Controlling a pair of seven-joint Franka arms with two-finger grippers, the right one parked.
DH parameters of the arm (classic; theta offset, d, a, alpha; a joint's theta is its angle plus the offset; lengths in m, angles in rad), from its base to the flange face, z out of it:
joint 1: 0 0.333 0 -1.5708
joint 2: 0 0 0 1.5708
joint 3: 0 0.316 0.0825 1.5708
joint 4: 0 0 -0.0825 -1.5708
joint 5: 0 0.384 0 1.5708
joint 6: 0 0 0.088 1.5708
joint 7: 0 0.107 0 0
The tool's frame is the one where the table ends.
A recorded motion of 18 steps. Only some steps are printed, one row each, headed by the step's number.
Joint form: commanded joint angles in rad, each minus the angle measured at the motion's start. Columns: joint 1, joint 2, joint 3, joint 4, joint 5, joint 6, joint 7.
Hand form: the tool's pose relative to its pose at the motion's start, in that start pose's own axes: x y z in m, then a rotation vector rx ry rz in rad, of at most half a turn. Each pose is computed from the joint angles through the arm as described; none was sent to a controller.
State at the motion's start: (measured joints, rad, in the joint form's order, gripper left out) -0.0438 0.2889 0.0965 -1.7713 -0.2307 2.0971 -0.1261
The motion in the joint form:
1: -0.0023 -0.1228 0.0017 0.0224 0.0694 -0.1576 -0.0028
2: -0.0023 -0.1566 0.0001 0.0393 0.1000 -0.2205 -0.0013
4: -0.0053 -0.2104 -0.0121 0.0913 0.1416 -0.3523 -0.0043
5: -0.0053 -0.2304 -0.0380 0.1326 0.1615 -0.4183 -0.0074
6: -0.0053 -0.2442 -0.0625 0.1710 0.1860 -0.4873 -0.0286
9: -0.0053 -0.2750 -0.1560 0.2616 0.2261 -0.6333 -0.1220
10: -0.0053 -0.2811 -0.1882 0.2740 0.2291 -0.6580 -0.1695
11: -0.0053 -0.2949 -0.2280 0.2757 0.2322 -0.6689 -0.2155
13: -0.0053 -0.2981 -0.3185 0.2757 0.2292 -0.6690 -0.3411
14: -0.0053 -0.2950 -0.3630 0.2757 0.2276 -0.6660 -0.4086
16: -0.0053 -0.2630 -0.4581 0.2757 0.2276 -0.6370 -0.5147
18: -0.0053 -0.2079 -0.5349 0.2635 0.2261 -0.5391 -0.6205
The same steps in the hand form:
1: -0.0240 0.0061 -0.0730 0.0408 -0.0110 0.0501
2: -0.0328 0.0074 -0.0960 0.0654 -0.0210 0.0696
4: -0.0517 0.0169 -0.1402 0.1008 -0.0451 0.1018
5: -0.0629 0.0318 -0.1635 0.1174 -0.0505 0.1321
6: -0.0743 0.0438 -0.1819 0.1435 -0.0641 0.1399
9: -0.1108 0.0888 -0.2222 0.1913 -0.0788 0.1419
10: -0.1219 0.1038 -0.2268 0.1988 -0.0815 0.1261
11: -0.1362 0.1220 -0.2310 0.2040 -0.0740 0.1202
13: -0.1613 0.1641 -0.2253 0.2071 -0.0661 0.0860
14: -0.1733 0.1843 -0.2203 0.2084 -0.0635 0.0633
16: -0.1927 0.2273 -0.1984 0.2056 -0.0667 0.0520
18: -0.1982 0.2658 -0.1657 0.1660 -0.0532 0.0226

